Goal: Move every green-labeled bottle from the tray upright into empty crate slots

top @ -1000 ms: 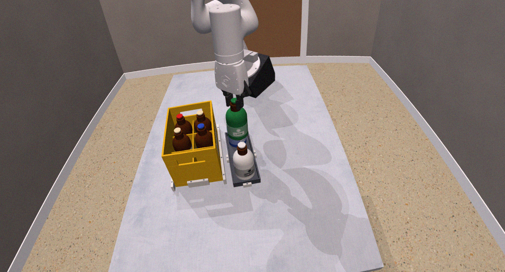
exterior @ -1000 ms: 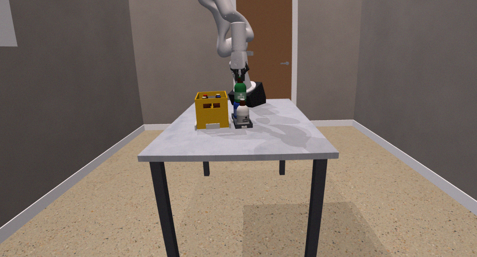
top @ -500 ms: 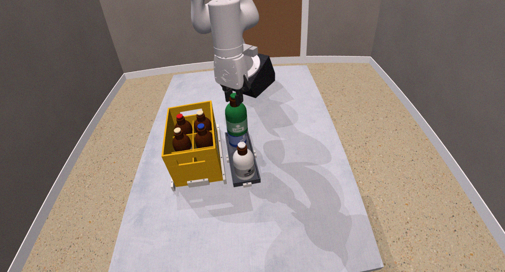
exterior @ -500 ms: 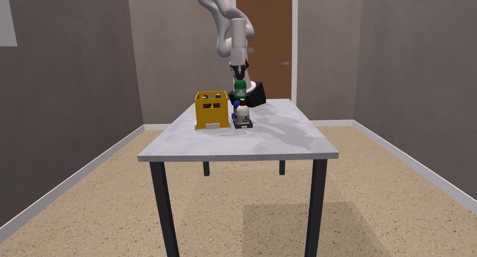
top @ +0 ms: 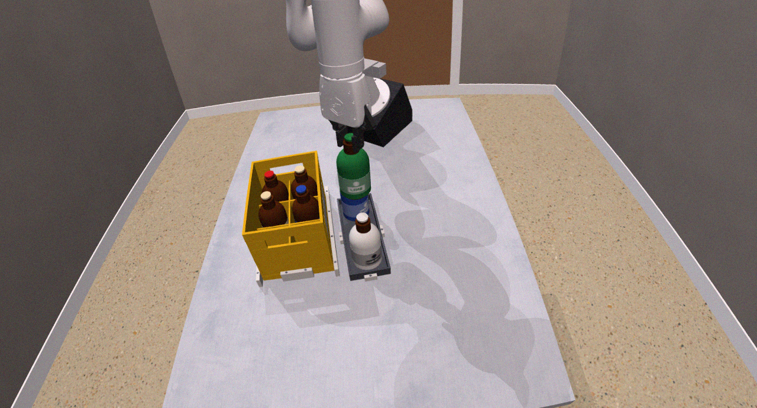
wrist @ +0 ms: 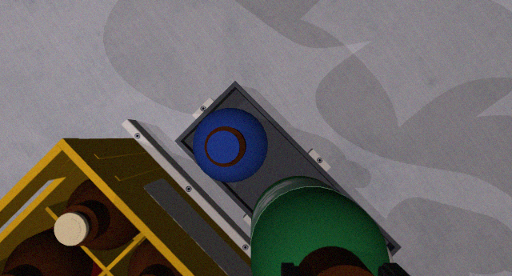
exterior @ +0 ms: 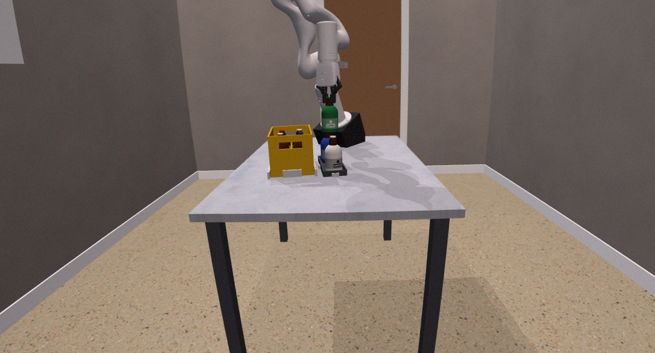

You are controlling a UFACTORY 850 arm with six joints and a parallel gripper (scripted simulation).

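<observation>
My gripper is now 70 mm above the green-labeled bottle. From my hand the other things lie so: white-labeled bottle: 80 mm ahead, 230 mm below; blue-labeled bottle: 90 mm behind, 230 mm below; yellow crate: 50 mm behind, 170 mm to the right, 230 mm below.
</observation>
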